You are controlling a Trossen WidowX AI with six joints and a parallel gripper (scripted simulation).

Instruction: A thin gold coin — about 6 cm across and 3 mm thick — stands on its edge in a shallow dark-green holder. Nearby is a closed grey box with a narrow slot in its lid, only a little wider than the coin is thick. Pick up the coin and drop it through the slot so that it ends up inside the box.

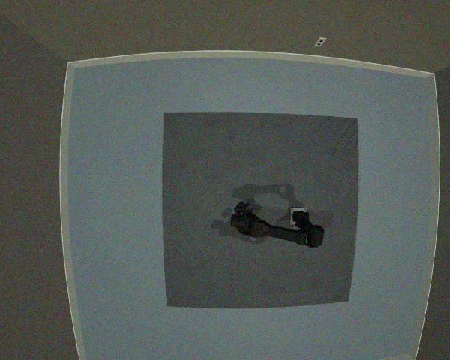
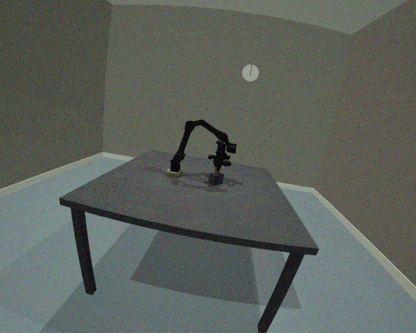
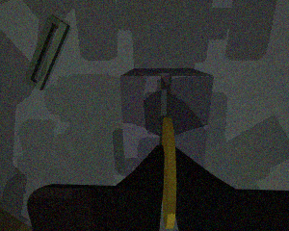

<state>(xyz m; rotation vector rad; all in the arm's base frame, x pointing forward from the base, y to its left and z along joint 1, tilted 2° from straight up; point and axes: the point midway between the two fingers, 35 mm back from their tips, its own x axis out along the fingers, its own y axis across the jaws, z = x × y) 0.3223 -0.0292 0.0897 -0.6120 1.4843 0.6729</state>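
Now: gripper tip 20 mm below the gold coin.
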